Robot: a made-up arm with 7 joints.
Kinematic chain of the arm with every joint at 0, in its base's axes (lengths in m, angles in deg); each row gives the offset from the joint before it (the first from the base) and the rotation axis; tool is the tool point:
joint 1: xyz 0 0 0.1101 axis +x
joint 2: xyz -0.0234 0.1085 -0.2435 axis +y
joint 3: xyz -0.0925 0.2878 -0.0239 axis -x
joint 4: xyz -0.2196 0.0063 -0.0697 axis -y
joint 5: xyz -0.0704 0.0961 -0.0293 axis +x
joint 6: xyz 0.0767 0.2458 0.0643 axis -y
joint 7: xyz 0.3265 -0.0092 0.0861 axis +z
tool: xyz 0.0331 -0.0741 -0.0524
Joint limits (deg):
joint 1: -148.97..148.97
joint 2: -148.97..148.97
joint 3: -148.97..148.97
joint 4: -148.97..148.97
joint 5: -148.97..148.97
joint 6: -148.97..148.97
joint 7: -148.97..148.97
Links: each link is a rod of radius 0.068 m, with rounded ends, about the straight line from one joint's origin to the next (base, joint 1, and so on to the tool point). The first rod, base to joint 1, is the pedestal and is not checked.
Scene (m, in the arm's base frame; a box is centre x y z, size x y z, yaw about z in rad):
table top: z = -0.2
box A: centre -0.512 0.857 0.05 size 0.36 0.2 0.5 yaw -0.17
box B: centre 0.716 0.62 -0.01 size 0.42 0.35 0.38 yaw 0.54
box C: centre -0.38 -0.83 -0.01 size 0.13 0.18 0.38 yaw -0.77
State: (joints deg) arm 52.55 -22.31 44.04 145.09 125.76 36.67 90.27
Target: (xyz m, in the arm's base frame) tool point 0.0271 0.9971 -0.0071
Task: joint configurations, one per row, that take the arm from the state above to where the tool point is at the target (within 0.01 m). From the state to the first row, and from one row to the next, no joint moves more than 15 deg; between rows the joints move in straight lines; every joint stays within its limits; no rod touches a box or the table.
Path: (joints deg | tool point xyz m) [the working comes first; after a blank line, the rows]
Joints at the target: 71.09 -91.95 26.70 148.97 93.77 22.73 97.05
Straight joint move there: touches box A.

1: 66.29 -28.63 52.36 132.16 130.40 28.07 87.83 | -0.6478 0.3514 0.3642
2: 80.02 -34.96 60.69 119.22 135.04 19.47 85.40 | -0.6077 0.3459 0.5596
3: 93.76 -41.28 69.01 106.29 139.69 10.87 82.96 | -0.5322 0.2749 0.7399
4: 107.49 -47.60 77.33 93.36 144.33 2.27 80.52 | -0.4305 0.1412 0.8757
5: 121.23 -53.92 85.66 80.42 148.97 -6.33 78.08 | -0.3158 -0.0375 0.9431
6: 110.74 -60.25 80.49 88.51 135.36 -5.22 90.02 | -0.3726 0.2394 0.9612
7: 100.25 -66.57 75.32 96.59 121.76 -4.11 101.96 | -0.3793 0.5404 0.8852
8: 89.76 -72.89 70.15 104.68 108.15 -3.00 113.90 | -0.3246 0.8141 0.7145
9: 79.26 -79.21 64.98 112.77 94.55 -1.89 125.83 | -0.2099 1.0123 0.4761
10: 68.77 -85.53 59.81 120.85 80.94 -0.78 137.77 | -0.0500 1.1072 0.2178
11: 69.54 -87.67 48.77 130.23 85.22 7.06 124.20 | -0.0591 1.0902 0.1370
12: 70.32 -89.81 37.74 139.60 89.49 14.89 110.62 | -0.0312 1.0526 0.0569
13: 71.09 -91.95 26.70 148.97 93.77 22.73 97.05 | 0.0271 0.9971 -0.0071

